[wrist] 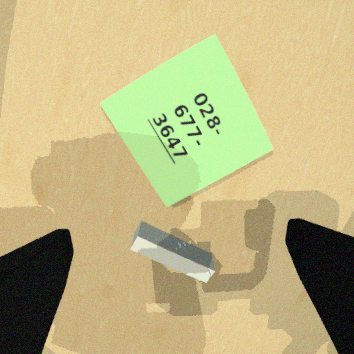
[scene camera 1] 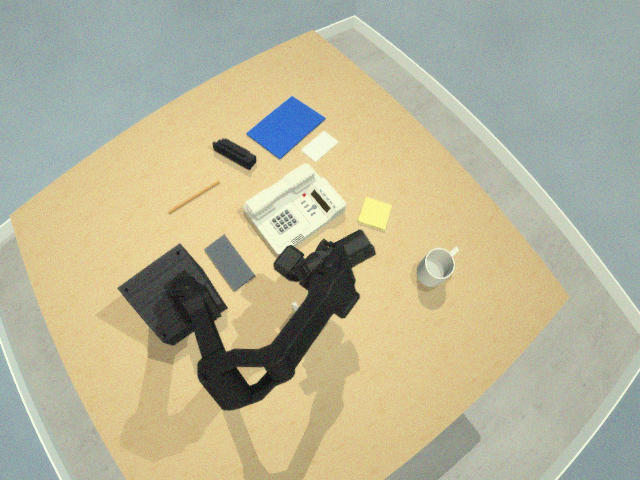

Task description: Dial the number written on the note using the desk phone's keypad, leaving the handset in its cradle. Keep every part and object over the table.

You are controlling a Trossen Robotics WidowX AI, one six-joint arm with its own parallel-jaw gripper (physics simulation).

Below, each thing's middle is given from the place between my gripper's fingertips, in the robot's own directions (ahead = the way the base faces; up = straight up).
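Scene:
A white block (wrist: 150, 241) is 6 cm behind my hand, 7 cm below it and 1 cm to the right of it. The handset (scene camera 1: 299, 177) is 10 cm ahead of my hand, 27 cm to the left of it and 4 cm below it, while the grey pad (scene camera 1: 234, 269) is 12 cm behind my hand, 21 cm to the left of it and 8 cm below it. And the white desk phone (scene camera 1: 316, 204) is 22 cm to the left of my hand, 11 cm ahead of it and 6 cm below it.

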